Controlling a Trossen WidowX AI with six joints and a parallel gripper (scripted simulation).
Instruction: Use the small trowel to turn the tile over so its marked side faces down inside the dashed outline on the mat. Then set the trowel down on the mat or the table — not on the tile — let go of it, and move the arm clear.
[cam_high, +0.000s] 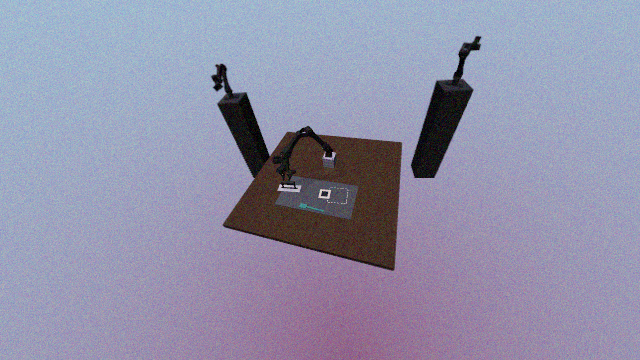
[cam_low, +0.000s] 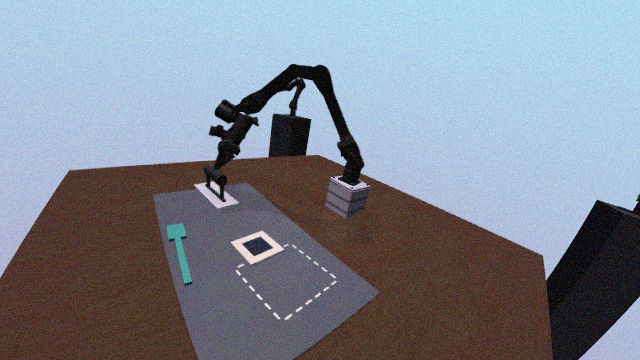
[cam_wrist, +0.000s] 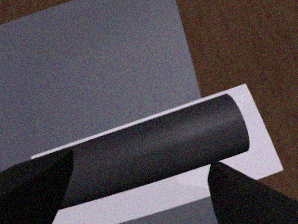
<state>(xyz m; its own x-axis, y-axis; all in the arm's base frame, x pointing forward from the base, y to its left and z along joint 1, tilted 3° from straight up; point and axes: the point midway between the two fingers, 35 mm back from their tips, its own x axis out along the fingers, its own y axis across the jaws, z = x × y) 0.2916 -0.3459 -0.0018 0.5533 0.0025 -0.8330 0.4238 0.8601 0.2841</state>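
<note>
Now: the grey mat 27 cm to the left of my gripper tip, 11 cm below it and 8 cm ahead of it. Round my gripper tip: teal trowel (22 cm to the left, 21 cm ahead, 8 cm below); tile (33 cm to the left, 8 cm below, 7 cm ahead).
</note>
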